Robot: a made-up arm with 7 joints.
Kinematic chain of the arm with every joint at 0, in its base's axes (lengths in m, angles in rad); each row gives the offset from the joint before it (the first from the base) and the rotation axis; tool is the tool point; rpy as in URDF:
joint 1: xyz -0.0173 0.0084 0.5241 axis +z
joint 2: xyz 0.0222 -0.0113 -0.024 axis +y
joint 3: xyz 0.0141 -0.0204 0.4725 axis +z
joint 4: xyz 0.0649 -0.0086 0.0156 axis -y
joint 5: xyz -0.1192 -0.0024 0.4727 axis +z
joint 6: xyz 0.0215 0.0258 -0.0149 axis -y
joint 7: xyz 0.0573 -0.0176 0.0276 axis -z
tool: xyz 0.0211 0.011 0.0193 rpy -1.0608 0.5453 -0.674
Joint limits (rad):
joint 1: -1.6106..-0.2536
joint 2: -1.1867..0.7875
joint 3: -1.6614..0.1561
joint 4: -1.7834..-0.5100
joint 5: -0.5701..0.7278
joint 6: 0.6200..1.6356
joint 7: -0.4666..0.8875
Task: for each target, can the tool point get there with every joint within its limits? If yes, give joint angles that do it. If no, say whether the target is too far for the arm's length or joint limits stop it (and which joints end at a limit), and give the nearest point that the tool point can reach.
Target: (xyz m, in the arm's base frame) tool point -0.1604 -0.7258 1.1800
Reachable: yes | joints -1.0223 0.4768 -1.2765 -1.1242 0.3564 1.4268 0.0644
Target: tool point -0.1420 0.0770 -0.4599
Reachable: no: joint limits stop it (at a limit: joint 1, joint 2, joint 4, joint 6) | nearest point -0.1739 -0.7465 0.3683 | short by 1.168 m
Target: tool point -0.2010 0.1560 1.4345
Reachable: yes | joints -0.9506 -0.8429 -0.0666 -1.1028 -0.0181 0.8580 0.2251
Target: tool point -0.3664 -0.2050 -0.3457
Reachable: no: joint limits stop it (at a limit: joint 1, joint 2, joint 4, joint 6) | nearest point -0.3147 -0.7124 0.3970 | short by 0.901 m
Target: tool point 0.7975 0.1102 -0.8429
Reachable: no: too far | nearest point 0.7354 -0.1230 0.3685 | short by 1.235 m
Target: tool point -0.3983 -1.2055 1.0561
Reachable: no: too far | nearest point -0.2890 -0.9101 0.9603 | short by 0.329 m
